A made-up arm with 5 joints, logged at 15 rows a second.
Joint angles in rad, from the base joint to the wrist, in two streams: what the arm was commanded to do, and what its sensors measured. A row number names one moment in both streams.
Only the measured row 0 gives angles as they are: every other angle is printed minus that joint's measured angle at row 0.
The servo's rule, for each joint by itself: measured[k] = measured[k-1] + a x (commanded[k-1-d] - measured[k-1]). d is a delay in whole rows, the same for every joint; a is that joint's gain. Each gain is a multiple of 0.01, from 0.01 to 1. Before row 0 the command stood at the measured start. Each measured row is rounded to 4 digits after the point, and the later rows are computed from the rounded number. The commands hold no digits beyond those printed.
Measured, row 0:
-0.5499 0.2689 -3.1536 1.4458 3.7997
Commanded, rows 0 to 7:
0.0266 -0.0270 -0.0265 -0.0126 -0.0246
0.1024 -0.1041 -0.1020 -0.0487 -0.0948
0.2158 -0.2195 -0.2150 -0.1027 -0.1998
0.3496 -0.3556 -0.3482 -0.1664 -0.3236
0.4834 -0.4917 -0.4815 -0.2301 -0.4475
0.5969 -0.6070 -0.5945 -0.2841 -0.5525
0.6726 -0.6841 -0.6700 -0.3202 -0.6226
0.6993 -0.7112 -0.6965 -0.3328 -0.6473
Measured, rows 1 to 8:
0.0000 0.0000 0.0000 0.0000 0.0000
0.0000 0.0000 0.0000 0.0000 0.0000
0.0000 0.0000 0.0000 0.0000 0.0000
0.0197 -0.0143 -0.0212 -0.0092 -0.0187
0.0809 -0.0619 -0.0858 -0.0380 -0.0765
0.1807 -0.1454 -0.1892 -0.0852 -0.1702
0.3057 -0.2568 -0.3164 -0.1445 -0.2868
0.4372 -0.3813 -0.4485 -0.2070 -0.4089
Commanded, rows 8 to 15:
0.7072 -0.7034 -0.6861 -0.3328 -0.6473
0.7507 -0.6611 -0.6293 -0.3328 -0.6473
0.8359 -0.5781 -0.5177 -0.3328 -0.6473
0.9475 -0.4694 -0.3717 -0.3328 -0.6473
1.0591 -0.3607 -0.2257 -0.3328 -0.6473
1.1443 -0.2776 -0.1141 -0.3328 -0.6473
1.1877 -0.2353 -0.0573 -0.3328 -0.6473
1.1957 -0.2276 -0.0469 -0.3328 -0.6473
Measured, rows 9 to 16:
0.5554 -0.5009 -0.5653 -0.2633 -0.5180
0.6421 -0.5980 -0.6491 -0.3048 -0.5975
0.6844 -0.6580 -0.6870 -0.3252 -0.6353
0.7013 -0.6821 -0.6863 -0.3307 -0.6444
0.7379 -0.6710 -0.6407 -0.3322 -0.6466
0.8104 -0.6218 -0.5423 -0.3326 -0.6471
0.9119 -0.5410 -0.4058 -0.3327 -0.6473
1.0208 -0.4454 -0.2617 -0.3328 -0.6473

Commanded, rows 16 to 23:
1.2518 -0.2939 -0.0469 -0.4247 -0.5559
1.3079 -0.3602 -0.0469 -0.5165 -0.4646
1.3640 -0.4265 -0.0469 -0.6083 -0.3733
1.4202 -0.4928 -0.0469 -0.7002 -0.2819
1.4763 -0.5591 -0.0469 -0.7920 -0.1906
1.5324 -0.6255 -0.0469 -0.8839 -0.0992
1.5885 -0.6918 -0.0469 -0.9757 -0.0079
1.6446 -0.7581 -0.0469 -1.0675 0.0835
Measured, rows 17 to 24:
1.1122 -0.3565 -0.1436 -0.3328 -0.6473
1.1681 -0.2923 -0.0746 -0.3328 -0.6473
1.1885 -0.2580 -0.0524 -0.3328 -0.6473
1.2353 -0.2770 -0.0480 -0.3999 -0.5778
1.2890 -0.3211 -0.0471 -0.4850 -0.4918
1.3445 -0.3770 -0.0469 -0.5750 -0.4017
1.4005 -0.4384 -0.0469 -0.6664 -0.3107
1.4566 -0.5024 -0.0469 -0.7581 -0.2194

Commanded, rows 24 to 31:
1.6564 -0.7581 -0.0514 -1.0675 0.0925
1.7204 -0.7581 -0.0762 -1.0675 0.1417
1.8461 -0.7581 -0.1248 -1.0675 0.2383
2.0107 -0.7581 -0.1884 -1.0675 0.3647
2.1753 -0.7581 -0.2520 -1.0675 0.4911
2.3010 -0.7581 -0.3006 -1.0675 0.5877
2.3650 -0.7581 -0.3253 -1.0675 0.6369
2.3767 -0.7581 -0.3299 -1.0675 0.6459
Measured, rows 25 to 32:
1.5127 -0.5676 -0.0469 -0.8499 -0.1280
1.5688 -0.6334 -0.0469 -0.9417 -0.0367
1.6249 -0.6995 -0.0469 -1.0335 0.0547
1.6482 -0.7306 -0.0505 -1.0583 0.0834
1.7016 -0.7452 -0.0711 -1.0650 0.1277
1.8085 -0.7520 -0.1141 -1.0668 0.2118
1.9581 -0.7552 -0.1735 -1.0673 0.3280
2.1188 -0.7567 -0.2363 -1.0674 0.4520

